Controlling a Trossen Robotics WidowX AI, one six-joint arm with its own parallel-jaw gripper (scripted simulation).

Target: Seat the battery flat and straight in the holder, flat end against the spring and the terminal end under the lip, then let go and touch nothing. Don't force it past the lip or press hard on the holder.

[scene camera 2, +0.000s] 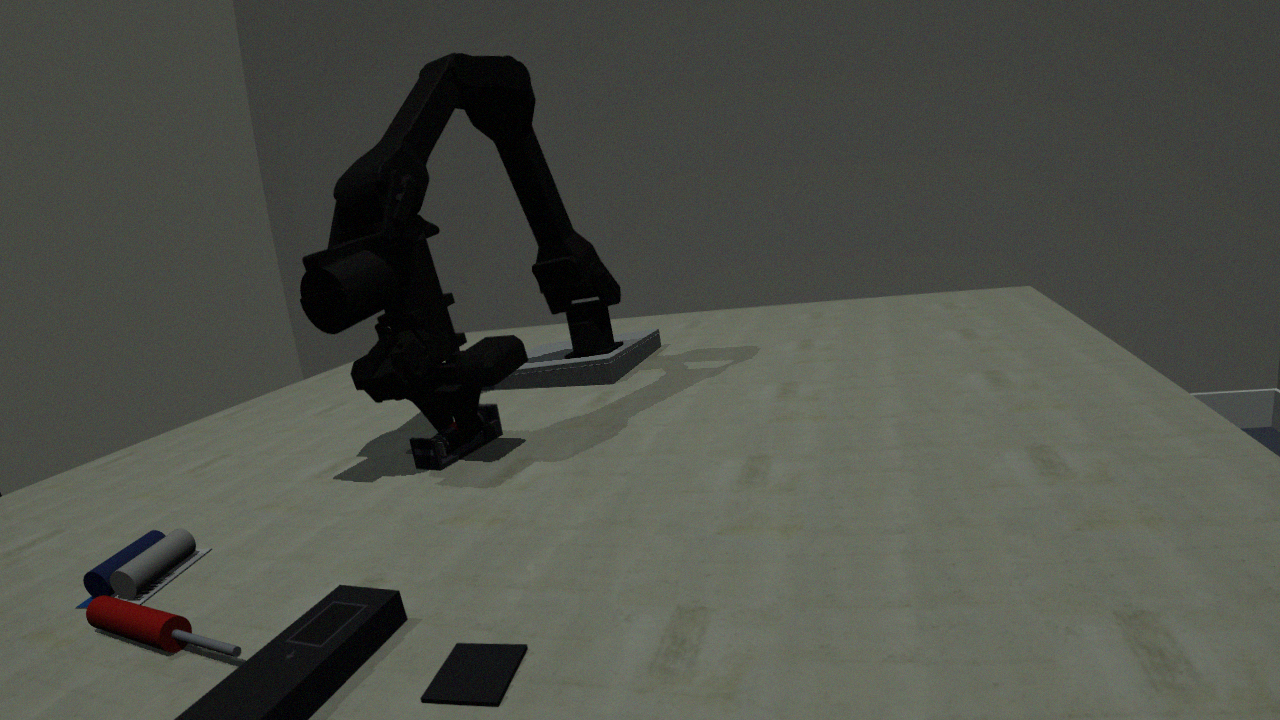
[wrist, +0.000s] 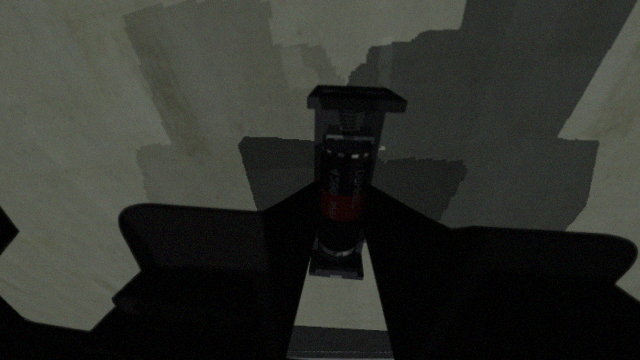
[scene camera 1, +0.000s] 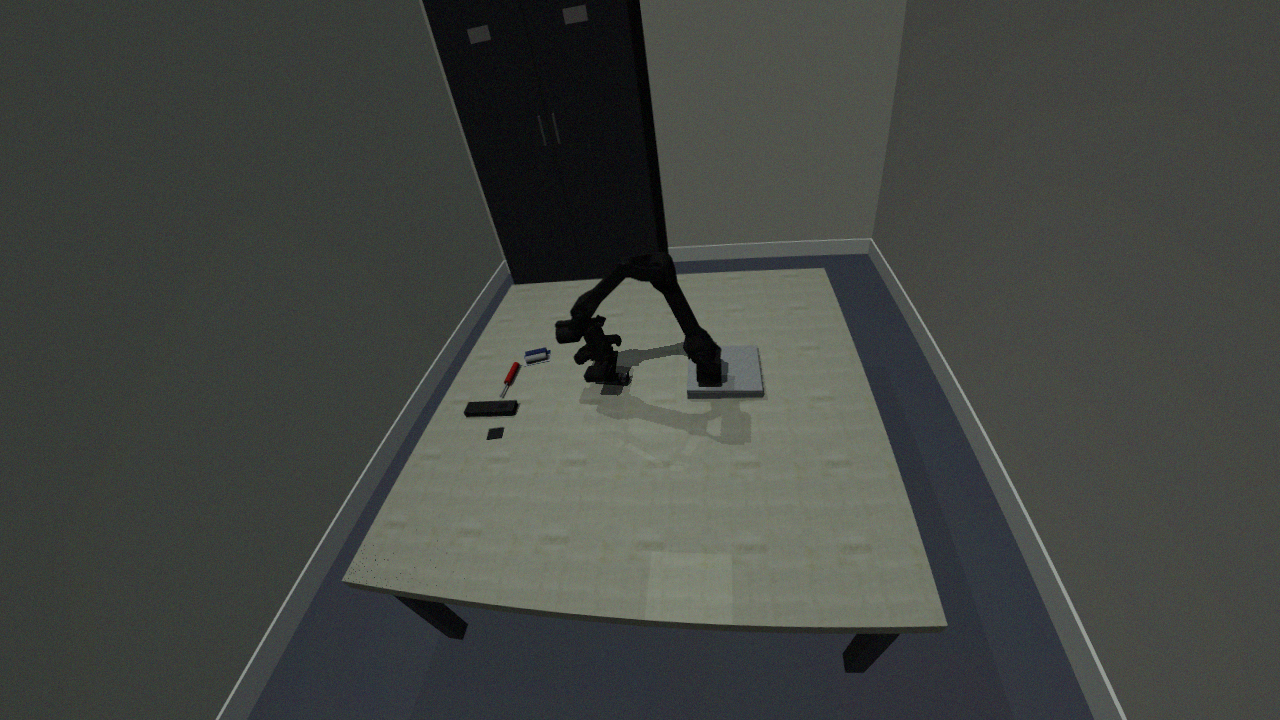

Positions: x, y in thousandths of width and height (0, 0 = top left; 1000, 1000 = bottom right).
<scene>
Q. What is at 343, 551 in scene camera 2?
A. The gripper.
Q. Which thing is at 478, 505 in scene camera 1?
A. The gripper.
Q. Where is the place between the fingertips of the gripper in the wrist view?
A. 534, 526
</scene>
